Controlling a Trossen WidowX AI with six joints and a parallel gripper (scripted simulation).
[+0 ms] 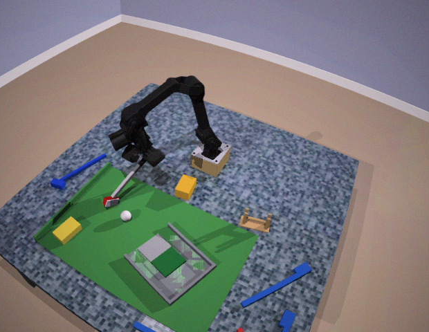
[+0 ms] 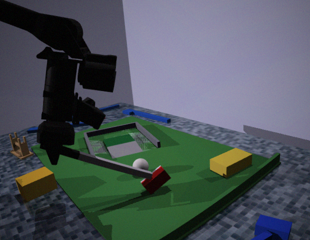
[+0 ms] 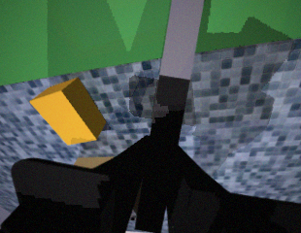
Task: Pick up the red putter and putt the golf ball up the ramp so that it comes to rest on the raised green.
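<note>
My gripper tip is now 11 cm short of the red putter, 2 cm to the left of it and 4 cm above it. The rest, counted from my gripper tip: green felt (24 cm ahead, 18 cm to the left, 13 cm below); then low green rail (29 cm ahead, 18 cm to the right, 11 cm below); then white golf ball (22 cm ahead, 6 cm to the left, 10 cm below).
</note>
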